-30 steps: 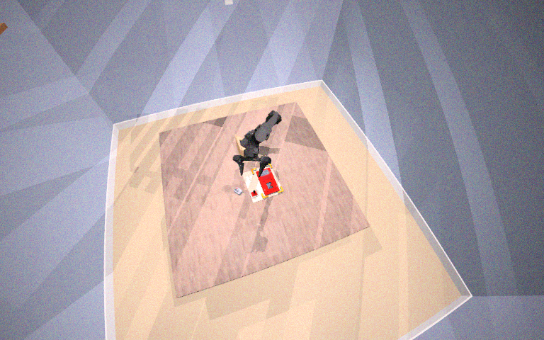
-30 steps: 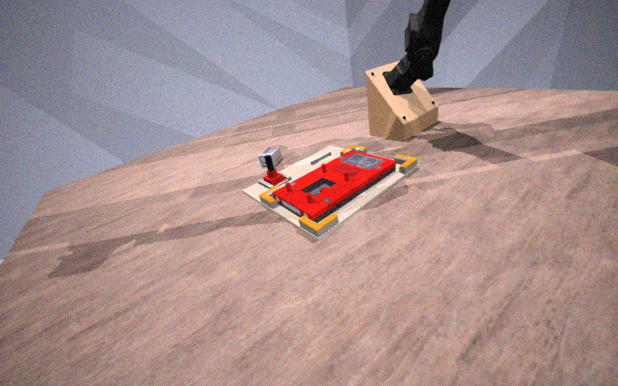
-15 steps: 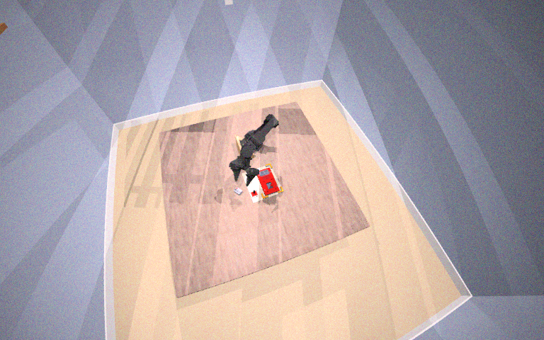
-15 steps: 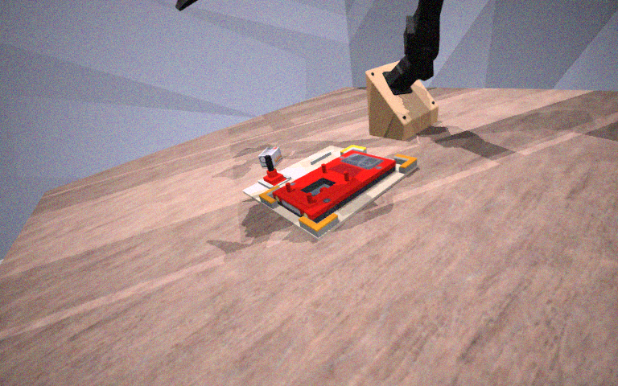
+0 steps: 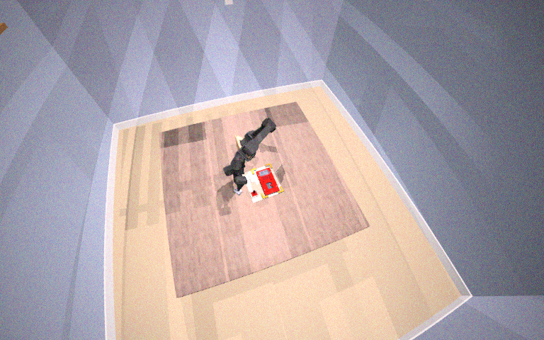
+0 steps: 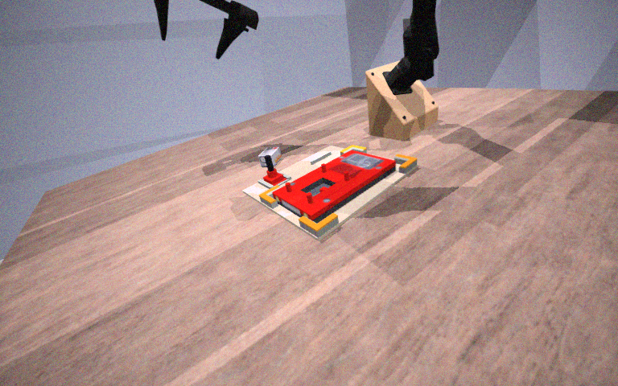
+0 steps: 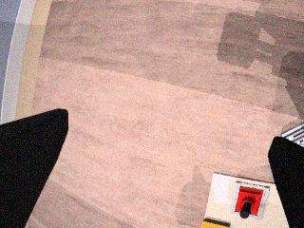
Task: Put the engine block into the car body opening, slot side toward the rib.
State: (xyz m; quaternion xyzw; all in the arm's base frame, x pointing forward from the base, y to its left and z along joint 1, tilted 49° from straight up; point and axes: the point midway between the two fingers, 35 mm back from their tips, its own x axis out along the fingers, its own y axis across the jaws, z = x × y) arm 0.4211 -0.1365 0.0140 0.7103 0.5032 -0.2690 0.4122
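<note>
The grey engine block lies 250 mm below my gripper tip, 90 mm behind it and 10 mm to the right of it.
</note>
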